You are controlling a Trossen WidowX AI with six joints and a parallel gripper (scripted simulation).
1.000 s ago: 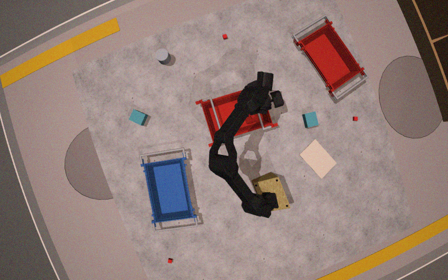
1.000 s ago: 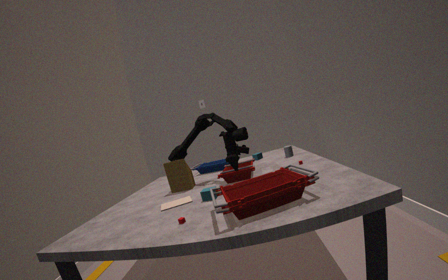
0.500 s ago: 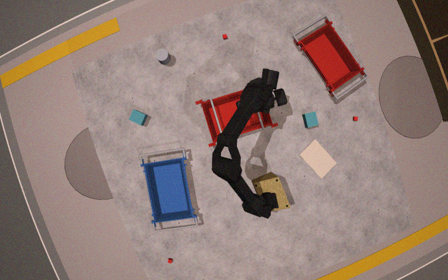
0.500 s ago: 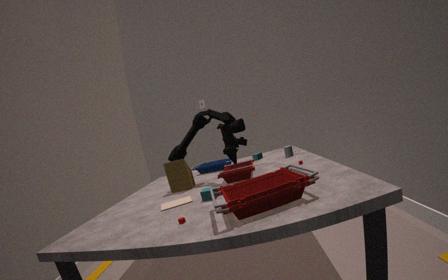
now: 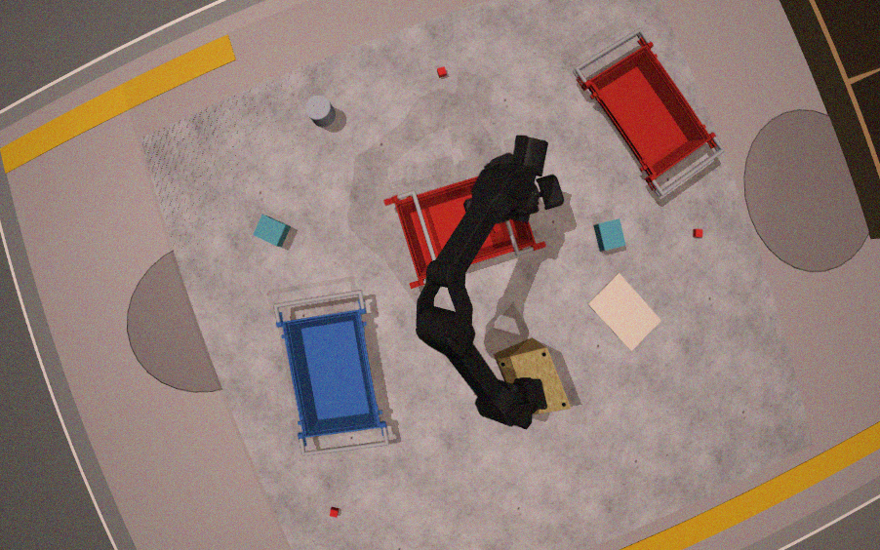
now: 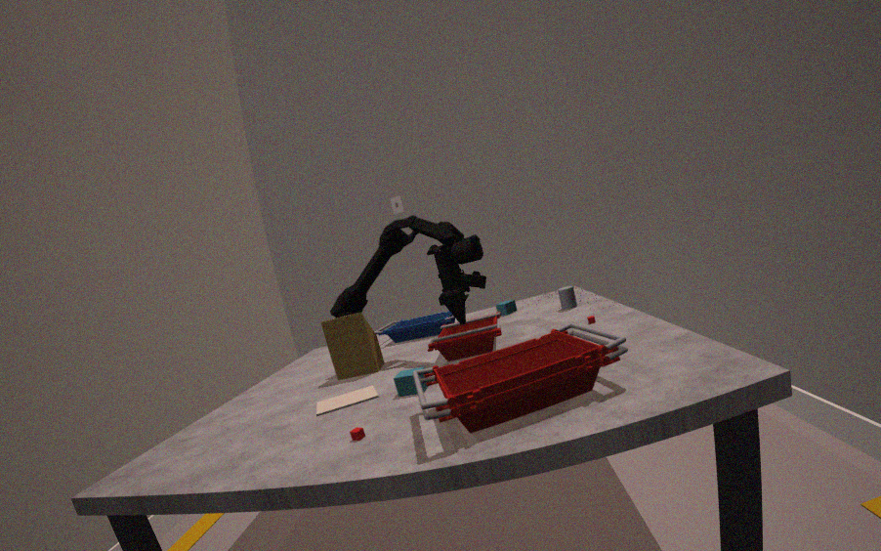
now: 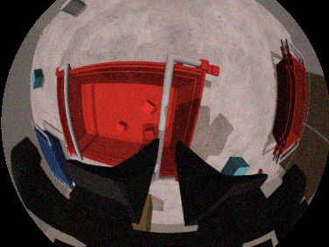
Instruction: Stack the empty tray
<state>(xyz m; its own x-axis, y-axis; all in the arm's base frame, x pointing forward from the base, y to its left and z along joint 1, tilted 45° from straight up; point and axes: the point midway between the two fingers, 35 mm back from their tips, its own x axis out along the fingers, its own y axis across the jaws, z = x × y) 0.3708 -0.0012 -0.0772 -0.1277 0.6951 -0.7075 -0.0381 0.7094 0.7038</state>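
Now: gripper tip 45 cm to the right of the blue tray, 25 cm past it and 5 cm above it. From my gripper tip the other things lie so: beige sheet: 29 cm behind, 21 cm to the right, 9 cm below; grey cylinder: 33 cm to the left, 32 cm ahead, 6 cm below.
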